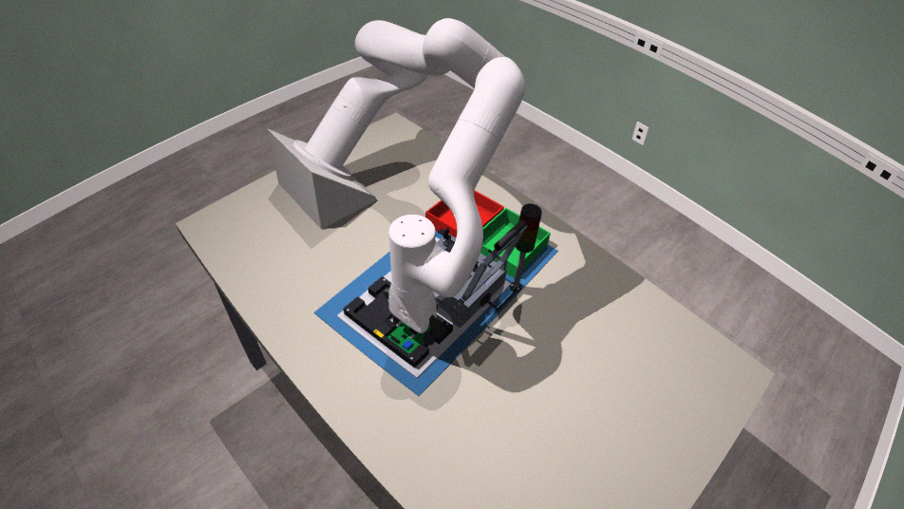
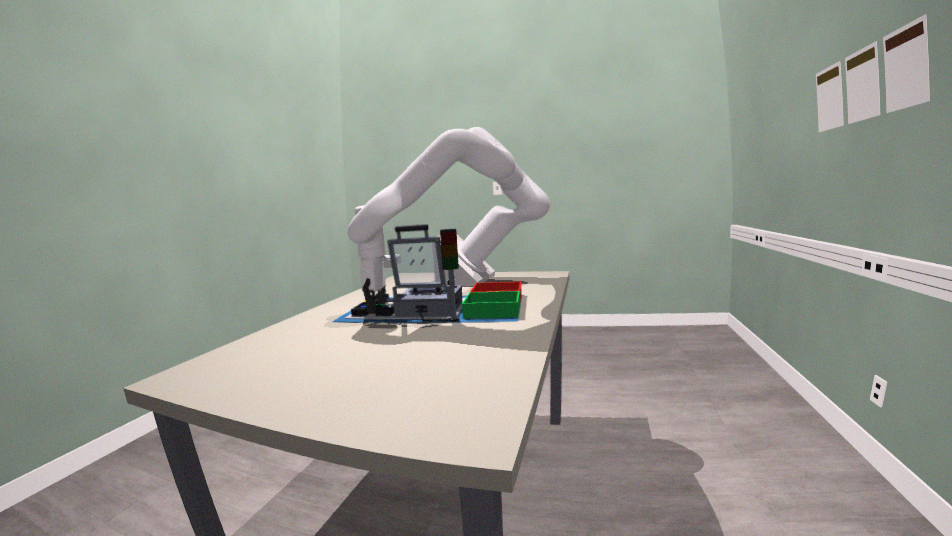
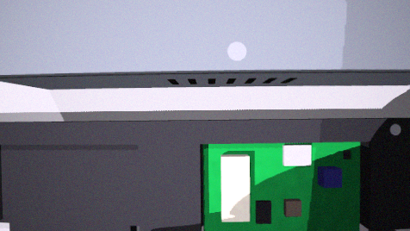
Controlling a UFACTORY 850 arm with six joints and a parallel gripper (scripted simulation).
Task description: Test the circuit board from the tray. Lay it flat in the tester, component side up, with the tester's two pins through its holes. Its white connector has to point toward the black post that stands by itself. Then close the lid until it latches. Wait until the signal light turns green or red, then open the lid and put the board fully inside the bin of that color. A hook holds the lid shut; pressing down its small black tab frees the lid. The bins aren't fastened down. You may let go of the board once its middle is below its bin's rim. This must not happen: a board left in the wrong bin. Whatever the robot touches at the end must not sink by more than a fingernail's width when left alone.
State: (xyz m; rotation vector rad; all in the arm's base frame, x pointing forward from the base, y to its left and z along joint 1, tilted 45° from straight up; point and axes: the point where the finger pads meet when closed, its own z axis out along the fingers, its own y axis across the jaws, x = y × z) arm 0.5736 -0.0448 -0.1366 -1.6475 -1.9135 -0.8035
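My gripper is now right at the green circuit board. Round my hand: black latch part 210 mm to the left, 140 mm behind, 60 mm above; then green bin 370 mm to the left, 50 mm behind, 10 mm below; then lid 180 mm to the left, 160 mm above, 60 mm ahead.
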